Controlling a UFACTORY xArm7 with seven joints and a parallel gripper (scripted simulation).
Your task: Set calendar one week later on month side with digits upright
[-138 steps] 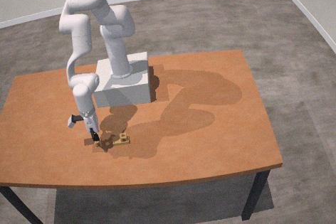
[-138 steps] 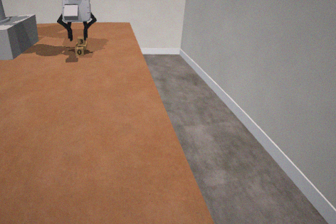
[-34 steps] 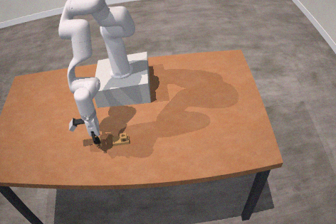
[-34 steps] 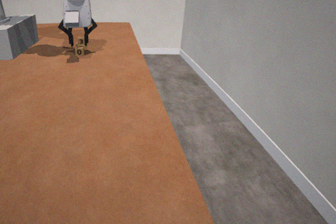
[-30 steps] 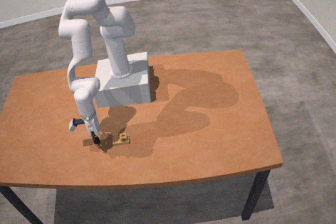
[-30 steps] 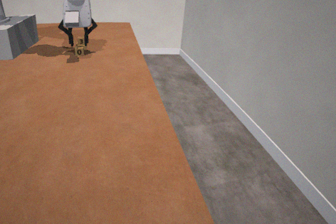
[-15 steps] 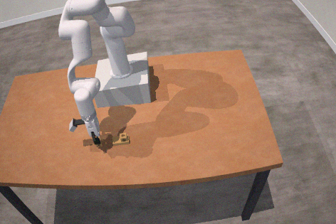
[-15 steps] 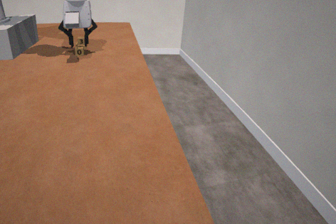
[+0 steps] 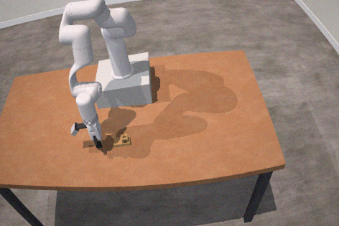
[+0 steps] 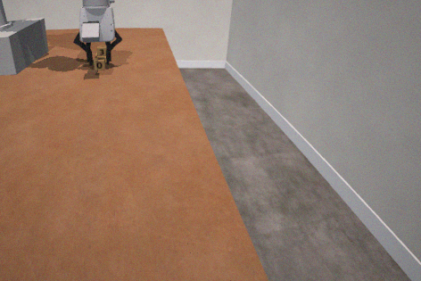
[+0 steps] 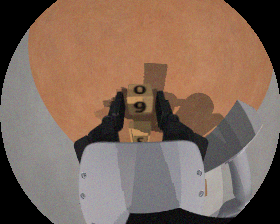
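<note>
Right now my hand is 11 cm to the right of the wooden tray, 3 cm above it and 1 cm past it.
</note>
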